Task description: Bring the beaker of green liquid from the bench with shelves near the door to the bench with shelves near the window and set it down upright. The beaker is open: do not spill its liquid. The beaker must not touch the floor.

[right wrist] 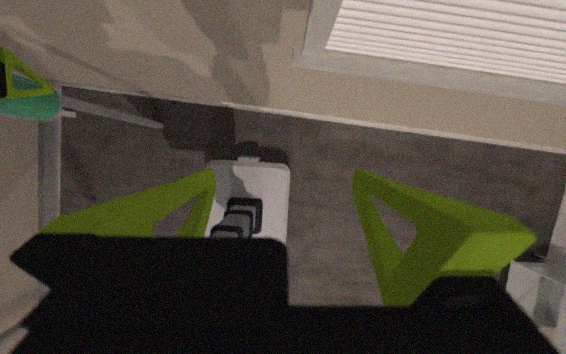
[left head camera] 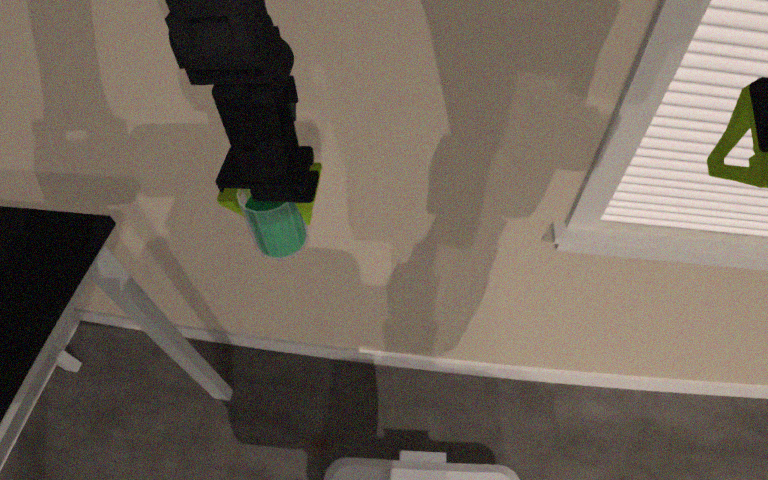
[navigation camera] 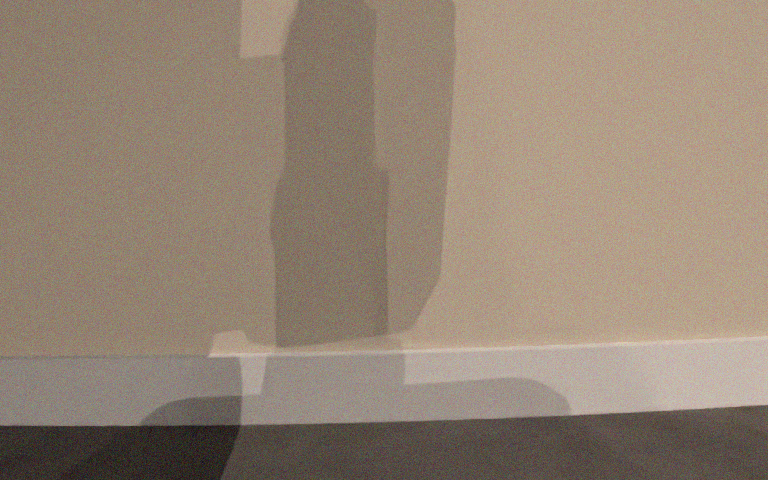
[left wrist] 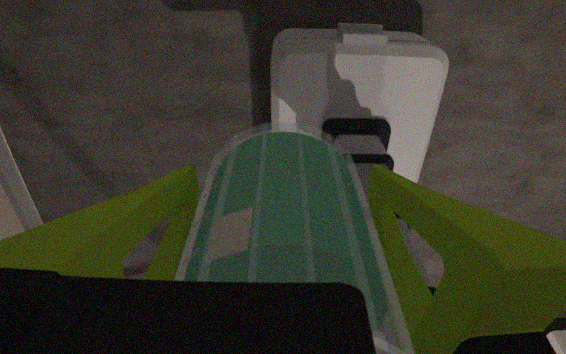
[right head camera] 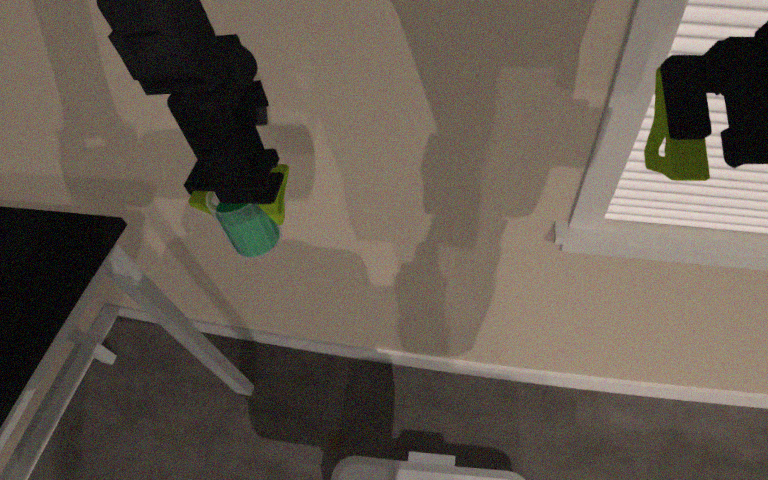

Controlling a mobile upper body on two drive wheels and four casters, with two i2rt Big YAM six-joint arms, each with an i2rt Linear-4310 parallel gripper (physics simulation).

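The beaker of green liquid (left head camera: 277, 230) (right head camera: 249, 230) (left wrist: 285, 210) (right wrist: 35, 107) is held upright or nearly so, high above the floor, with green liquid inside. My left gripper (left head camera: 270, 204) (right head camera: 240, 204) (left wrist: 283, 178) is shut on the beaker, one finger on each side. My right gripper (right wrist: 284, 176) is open, with no thing between its fingers; part of it shows at the right of both head views. A black bench top (left head camera: 39, 271) (right head camera: 45, 283) on pale legs stands at the left of the head views, left of the beaker. Its shelves do not show.
A window (left head camera: 702, 141) (right head camera: 707, 198) (right wrist: 450, 40) with blinds is in the wall at the right. The wall (navigation camera: 594, 169) stands close in front of my base (left head camera: 424, 470) (left wrist: 390, 85). A bench leg (left head camera: 164, 333) (right head camera: 186, 339) slants down to the floor near the wall.
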